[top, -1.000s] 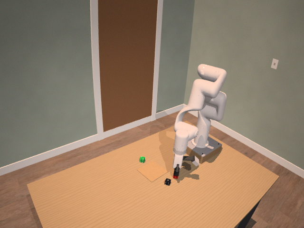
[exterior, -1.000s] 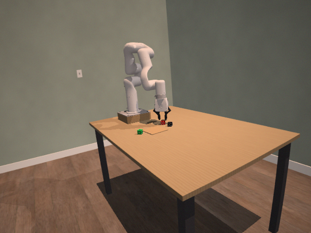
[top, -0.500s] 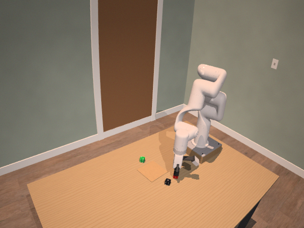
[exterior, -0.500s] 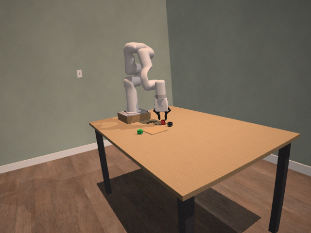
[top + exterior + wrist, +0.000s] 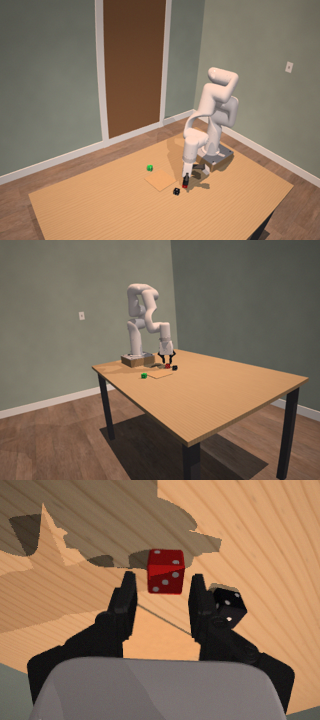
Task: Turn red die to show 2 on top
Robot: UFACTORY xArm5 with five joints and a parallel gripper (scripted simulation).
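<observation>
The red die lies 4 cm below my hand. From my hand the other things lie so: tan mat (6 cm ahead, 14 cm to the right, 5 cm below); then black die (8 cm ahead, 4 cm below); then green die (4 cm ahead, 25 cm to the right, 4 cm below).
</observation>
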